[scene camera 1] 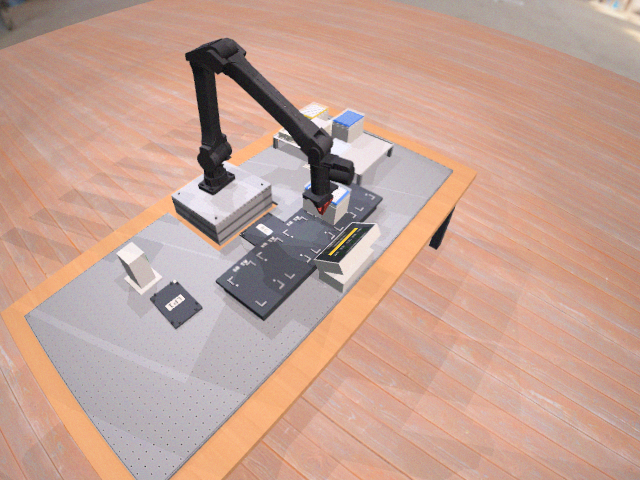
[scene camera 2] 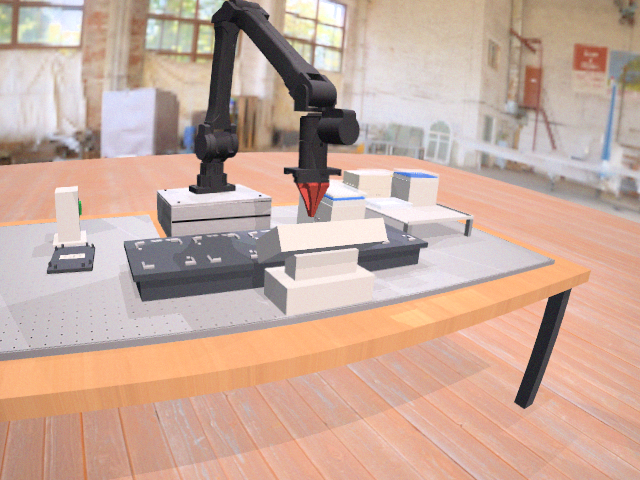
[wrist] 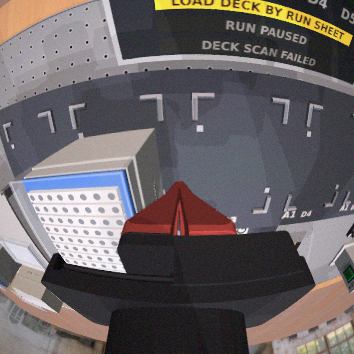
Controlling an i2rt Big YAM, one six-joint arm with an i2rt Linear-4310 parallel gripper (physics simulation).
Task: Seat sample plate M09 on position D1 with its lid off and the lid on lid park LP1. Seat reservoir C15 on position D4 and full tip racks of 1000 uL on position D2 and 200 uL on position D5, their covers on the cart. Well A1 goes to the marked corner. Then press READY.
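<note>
My gripper is shut and empty, pointing down beside a tip rack with a blue rim and white top. The rack stands on the dark deck at D2; a clear edge shows around its top in the wrist view. D4 shows no labware. Lid park LP1 is bare. On the cart stand a blue-topped box and a yellow-edged rack. M09 and C15 cannot be identified.
The tilted display stands at the deck's front edge and reads "DECK SCAN FAILED". A beige post with a green button stands behind LP1. The arm's base box is behind the deck.
</note>
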